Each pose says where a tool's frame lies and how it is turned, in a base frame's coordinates. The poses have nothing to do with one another.
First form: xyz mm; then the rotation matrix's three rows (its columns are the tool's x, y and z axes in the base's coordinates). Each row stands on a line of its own.
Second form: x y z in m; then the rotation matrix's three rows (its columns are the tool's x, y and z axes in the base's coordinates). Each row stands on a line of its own. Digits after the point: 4 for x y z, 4 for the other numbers.
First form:
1:
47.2, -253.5, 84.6
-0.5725, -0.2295, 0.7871
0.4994, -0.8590, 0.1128
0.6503, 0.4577, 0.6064
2:
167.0, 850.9, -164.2
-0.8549, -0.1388, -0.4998
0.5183, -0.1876, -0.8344
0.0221, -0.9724, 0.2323
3:
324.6, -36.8, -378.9
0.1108, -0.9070, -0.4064
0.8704, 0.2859, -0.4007
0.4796, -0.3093, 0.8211
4:
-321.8, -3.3, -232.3
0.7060, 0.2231, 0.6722
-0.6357, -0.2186, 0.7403
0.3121, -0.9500, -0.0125
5:
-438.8, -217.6, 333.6
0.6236, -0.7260, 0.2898
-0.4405, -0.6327, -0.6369
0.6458, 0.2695, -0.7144
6:
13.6, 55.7, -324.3
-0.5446, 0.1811, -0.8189
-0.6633, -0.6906, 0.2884
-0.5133, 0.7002, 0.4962
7:
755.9, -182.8, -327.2
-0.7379, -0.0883, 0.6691
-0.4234, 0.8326, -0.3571
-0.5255, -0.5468, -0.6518
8:
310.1, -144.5, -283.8
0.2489, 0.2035, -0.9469
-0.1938, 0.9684, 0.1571
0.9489, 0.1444, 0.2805
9:
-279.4, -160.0, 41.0
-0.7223, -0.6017, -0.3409
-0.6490, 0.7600, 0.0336
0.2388, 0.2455, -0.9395
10:
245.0, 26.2, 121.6
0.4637, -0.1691, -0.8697
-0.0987, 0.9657, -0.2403
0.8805, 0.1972, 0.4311
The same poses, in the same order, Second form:
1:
0.0472, -0.2535, 0.0846
-0.5725, -0.2295, 0.7871
0.4994, -0.8590, 0.1128
0.6503, 0.4577, 0.6064

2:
0.1670, 0.8509, -0.1642
-0.8549, -0.1388, -0.4998
0.5183, -0.1876, -0.8344
0.0221, -0.9724, 0.2323

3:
0.3246, -0.0368, -0.3789
0.1108, -0.9070, -0.4064
0.8704, 0.2859, -0.4007
0.4796, -0.3093, 0.8211

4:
-0.3218, -0.0033, -0.2323
0.7060, 0.2231, 0.6722
-0.6357, -0.2186, 0.7403
0.3121, -0.9500, -0.0125

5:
-0.4388, -0.2176, 0.3336
0.6236, -0.7260, 0.2898
-0.4405, -0.6327, -0.6369
0.6458, 0.2695, -0.7144

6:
0.0136, 0.0557, -0.3243
-0.5446, 0.1811, -0.8189
-0.6633, -0.6906, 0.2884
-0.5133, 0.7002, 0.4962

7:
0.7559, -0.1828, -0.3272
-0.7379, -0.0883, 0.6691
-0.4234, 0.8326, -0.3571
-0.5255, -0.5468, -0.6518

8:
0.3101, -0.1445, -0.2838
0.2489, 0.2035, -0.9469
-0.1938, 0.9684, 0.1571
0.9489, 0.1444, 0.2805

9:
-0.2794, -0.1600, 0.0410
-0.7223, -0.6017, -0.3409
-0.6490, 0.7600, 0.0336
0.2388, 0.2455, -0.9395

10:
0.2450, 0.0262, 0.1216
0.4637, -0.1691, -0.8697
-0.0987, 0.9657, -0.2403
0.8805, 0.1972, 0.4311

